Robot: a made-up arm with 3 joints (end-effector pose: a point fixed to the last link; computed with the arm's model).
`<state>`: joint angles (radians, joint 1 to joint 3).
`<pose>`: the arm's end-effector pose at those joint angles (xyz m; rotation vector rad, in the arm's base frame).
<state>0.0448 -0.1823 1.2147</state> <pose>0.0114 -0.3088 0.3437 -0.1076 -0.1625 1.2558</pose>
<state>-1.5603 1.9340 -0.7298</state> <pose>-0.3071 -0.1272 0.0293 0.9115 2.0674 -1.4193</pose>
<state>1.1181 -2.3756 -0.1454</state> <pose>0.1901 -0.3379 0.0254 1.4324 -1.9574 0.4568</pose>
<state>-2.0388 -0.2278 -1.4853</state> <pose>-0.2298 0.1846 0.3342 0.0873 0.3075 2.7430</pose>
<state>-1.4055 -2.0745 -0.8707</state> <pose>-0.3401 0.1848 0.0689 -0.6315 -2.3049 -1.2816</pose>
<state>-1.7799 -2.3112 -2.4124</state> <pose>-0.2154 0.2768 0.0353 -0.7945 2.4280 0.9743</pose>
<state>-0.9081 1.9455 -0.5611</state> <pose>-0.1712 -0.2880 0.0246 0.3580 2.0424 -0.9469</pose>
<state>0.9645 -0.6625 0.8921</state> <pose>0.1969 -0.2696 0.3372 0.0277 -0.7640 1.7795</pose>
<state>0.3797 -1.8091 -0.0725</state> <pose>-0.1161 -0.3902 0.1369 0.4068 -1.7683 0.2182</pose>
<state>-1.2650 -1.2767 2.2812</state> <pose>-0.3318 0.1185 0.2728 -1.2995 0.2665 0.8698</pose>
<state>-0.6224 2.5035 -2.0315</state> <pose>-0.1287 -0.2458 -0.0482 -1.8442 2.1693 -0.9127</pose>
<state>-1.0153 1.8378 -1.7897</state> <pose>-0.1676 -0.2614 0.0478 -0.8865 2.1739 -1.7664</pose>
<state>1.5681 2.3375 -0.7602</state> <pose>0.3079 0.0686 -0.0295 -2.1791 0.9384 0.3965</pose>
